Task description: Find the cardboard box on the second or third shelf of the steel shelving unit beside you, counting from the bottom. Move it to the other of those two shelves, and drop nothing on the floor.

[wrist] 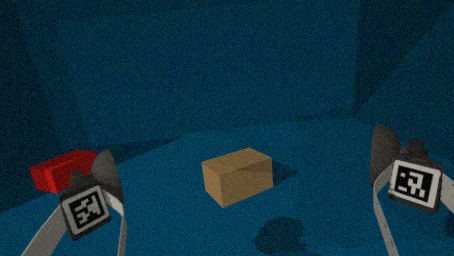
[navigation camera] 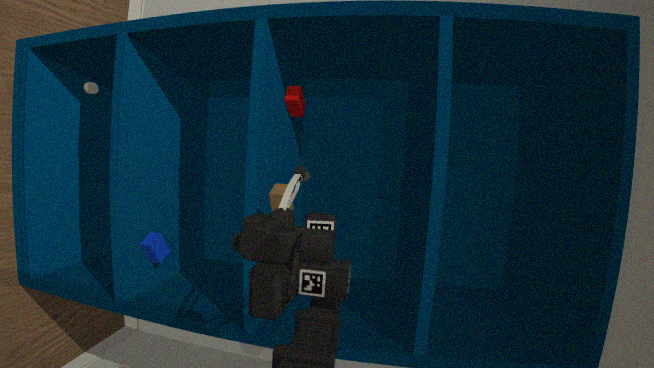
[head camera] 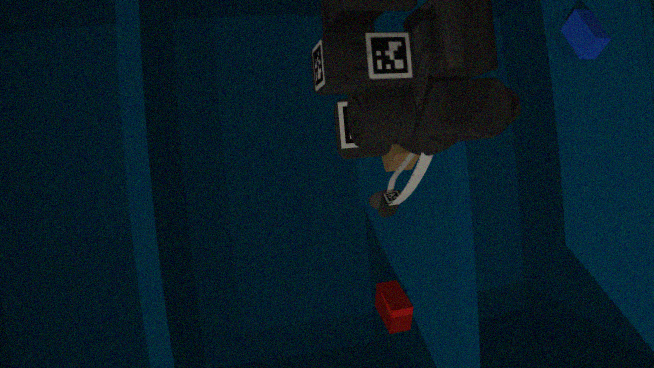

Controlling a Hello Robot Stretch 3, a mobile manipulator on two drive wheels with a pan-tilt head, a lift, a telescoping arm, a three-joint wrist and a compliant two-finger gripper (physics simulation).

Labels:
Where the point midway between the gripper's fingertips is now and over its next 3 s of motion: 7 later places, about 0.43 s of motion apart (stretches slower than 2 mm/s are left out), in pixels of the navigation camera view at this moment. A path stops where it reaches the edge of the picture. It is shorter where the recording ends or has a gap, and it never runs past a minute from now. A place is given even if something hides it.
The gripper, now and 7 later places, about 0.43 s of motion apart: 300,214; 271,213; 194,219; 149,229; 147,230; 138,232; 109,238; 55,250

